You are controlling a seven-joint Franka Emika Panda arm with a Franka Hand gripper.
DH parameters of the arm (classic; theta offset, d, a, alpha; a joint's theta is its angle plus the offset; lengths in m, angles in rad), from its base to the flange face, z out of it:
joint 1: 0 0.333 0 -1.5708
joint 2: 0 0 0 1.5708
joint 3: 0 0.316 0.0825 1.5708
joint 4: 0 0 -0.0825 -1.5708
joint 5: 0 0.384 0 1.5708
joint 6: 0 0 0.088 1.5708
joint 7: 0 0.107 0 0
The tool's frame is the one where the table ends.
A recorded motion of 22 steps. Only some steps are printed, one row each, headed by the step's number.
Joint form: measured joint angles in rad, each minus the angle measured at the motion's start. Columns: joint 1, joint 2, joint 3, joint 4, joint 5, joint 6, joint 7.
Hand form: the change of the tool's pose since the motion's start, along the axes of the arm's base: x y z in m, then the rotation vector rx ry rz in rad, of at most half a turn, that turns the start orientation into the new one. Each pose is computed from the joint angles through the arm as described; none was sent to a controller.
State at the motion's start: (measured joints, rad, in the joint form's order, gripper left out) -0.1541 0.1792 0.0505 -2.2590 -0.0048 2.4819 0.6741
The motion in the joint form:
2: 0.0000 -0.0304 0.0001 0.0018 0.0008 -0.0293 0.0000
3: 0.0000 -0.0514 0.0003 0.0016 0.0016 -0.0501 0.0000
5: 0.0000 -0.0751 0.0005 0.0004 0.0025 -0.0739 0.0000
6: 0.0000 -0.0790 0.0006 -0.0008 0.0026 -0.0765 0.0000
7: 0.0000 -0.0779 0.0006 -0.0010 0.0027 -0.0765 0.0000
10: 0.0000 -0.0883 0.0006 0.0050 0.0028 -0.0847 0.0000
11: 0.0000 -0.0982 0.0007 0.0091 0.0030 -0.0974 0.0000
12: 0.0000 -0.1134 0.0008 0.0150 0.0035 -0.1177 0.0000
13: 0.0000 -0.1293 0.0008 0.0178 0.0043 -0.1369 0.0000
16: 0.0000 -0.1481 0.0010 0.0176 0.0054 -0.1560 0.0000
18: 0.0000 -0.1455 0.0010 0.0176 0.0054 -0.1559 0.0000
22: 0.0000 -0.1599 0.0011 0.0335 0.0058 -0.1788 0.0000
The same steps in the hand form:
2: -0.0012 0.0001 0.0144 -0.0014 -0.0027 -0.0004
3: -0.0028 0.0004 0.0237 -0.0019 -0.0026 -0.0007
5: -0.0052 0.0007 0.0337 -0.0023 -0.0013 -0.0010
6: -0.0058 0.0008 0.0351 -0.0025 -0.0013 -0.0010
7: -0.0059 0.0008 0.0344 -0.0022 -0.0001 -0.0010
10: -0.0048 0.0007 0.0418 -0.0035 -0.0082 -0.0011
11: -0.0048 0.0008 0.0476 -0.0040 -0.0094 -0.0011
12: -0.0052 0.0009 0.0564 -0.0045 -0.0101 -0.0013
13: -0.0065 0.0010 0.0643 -0.0047 -0.0096 -0.0018
16: -0.0089 0.0014 0.0725 -0.0048 -0.0091 -0.0023
18: -0.0088 0.0014 0.0711 -0.0044 -0.0066 -0.0023
22: -0.0071 0.0013 0.0837 -0.0056 -0.0139 -0.0024

